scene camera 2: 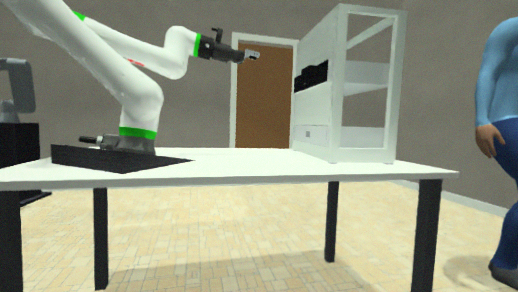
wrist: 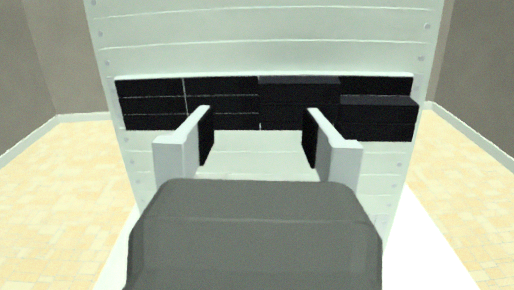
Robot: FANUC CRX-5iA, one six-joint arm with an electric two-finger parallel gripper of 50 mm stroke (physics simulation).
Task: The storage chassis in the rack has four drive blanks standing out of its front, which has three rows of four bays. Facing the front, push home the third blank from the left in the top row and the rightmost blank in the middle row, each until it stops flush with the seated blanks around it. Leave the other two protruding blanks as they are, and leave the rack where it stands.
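Places are measured from the arm's base along level axes (x right, y ahead, z up), in centimetres.
Where they show: gripper, fingertip midpoint: (scene camera 2: 257, 56) (wrist: 258, 125).
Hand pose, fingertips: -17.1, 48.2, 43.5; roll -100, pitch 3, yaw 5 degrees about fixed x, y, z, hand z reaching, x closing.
Things, the pixels of their top centre, and the offset from my fingertips, as dx, dy, dz. "spot": a spot on its surface instead. Level surfaces: height alone.
- top row, surface spot: (wrist: 299, 94) spot: +3.1, +21.8, -5.7
- third middle-row blank, middle of its top: (wrist: 296, 90) +2.9, +27.8, -7.1
- rightmost middle-row blank, middle of its top: (wrist: 369, 90) (scene camera 2: 327, 69) +13.9, +28.1, -7.1
- rightmost bottom-row blank, middle of its top: (wrist: 366, 108) (scene camera 2: 327, 76) +13.9, +28.1, -9.9
- rightmost top-row blank, middle of its top: (wrist: 365, 66) +13.8, +31.6, -4.2
- white table, its level: dz -46.1
The rack (scene camera 2: 338, 110) (wrist: 265, 55) holds the chassis with black blanks. In the wrist view, the third blank from the left in the top row (wrist: 299, 94) stands out, as does the third middle-row blank (wrist: 287, 112) below it. The rightmost middle-row blank (wrist: 378, 114) and the rightmost bottom-row blank (wrist: 378, 132) also stand out. The rightmost top-row blank (wrist: 376, 86) sits further back, and the two left columns look flush. My gripper (scene camera 2: 255, 55) (wrist: 258, 125) is open and empty, in front of the rack and apart from it. My fingers partly hide the lower rows.
The rack stands on the white table (scene camera 2: 225, 162). A person (scene camera 2: 500, 95) stands at the right, beyond the table. Another grey arm (scene camera 2: 20, 85) stands on a black pedestal (scene camera 2: 17, 142) at the left. A brown door (scene camera 2: 264, 100) is in the back wall.
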